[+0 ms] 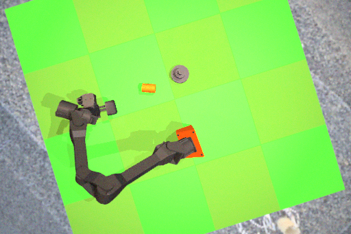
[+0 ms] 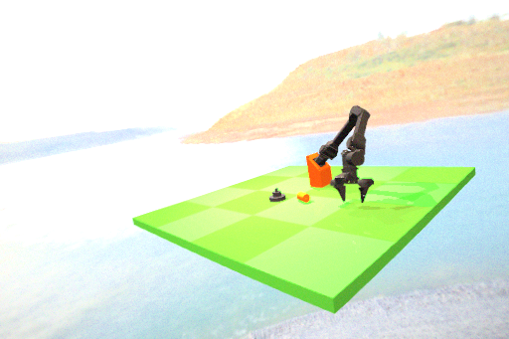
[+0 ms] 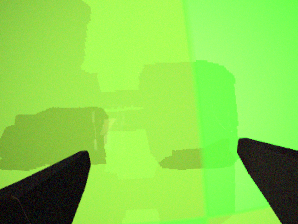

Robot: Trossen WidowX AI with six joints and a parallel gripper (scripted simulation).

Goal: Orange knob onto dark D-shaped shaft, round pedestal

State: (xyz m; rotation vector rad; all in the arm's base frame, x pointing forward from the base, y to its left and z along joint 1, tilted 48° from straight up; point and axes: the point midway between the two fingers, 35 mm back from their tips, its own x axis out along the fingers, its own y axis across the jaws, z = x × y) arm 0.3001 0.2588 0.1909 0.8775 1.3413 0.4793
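My gripper tip is 1 cm past the orange knob, 25 cm to the left of it and 1 cm below it. Round my gripper tip: round grey pedestal 41 cm to the right, 2 cm above.
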